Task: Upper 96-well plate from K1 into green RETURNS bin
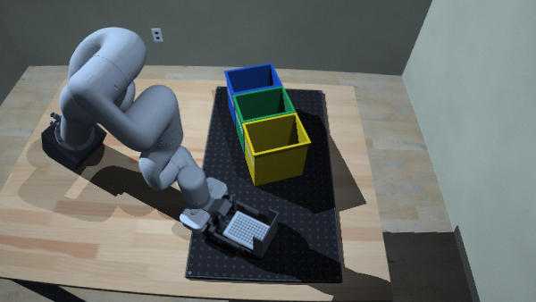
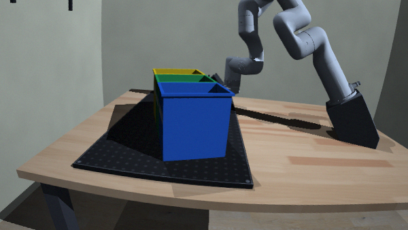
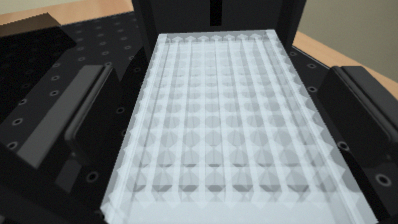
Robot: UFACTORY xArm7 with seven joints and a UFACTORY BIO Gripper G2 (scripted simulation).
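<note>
My hand is 20 mm short of the 96-well plate, 10 mm to the left of it and 10 mm above it. Round my hand: blue bin (500 mm to the left, 50 mm behind, 40 mm above); then yellow bin (260 mm to the left, 60 mm ahead, 40 mm above); then green bin (380 mm to the left, 40 mm above, 10 mm ahead).
</note>
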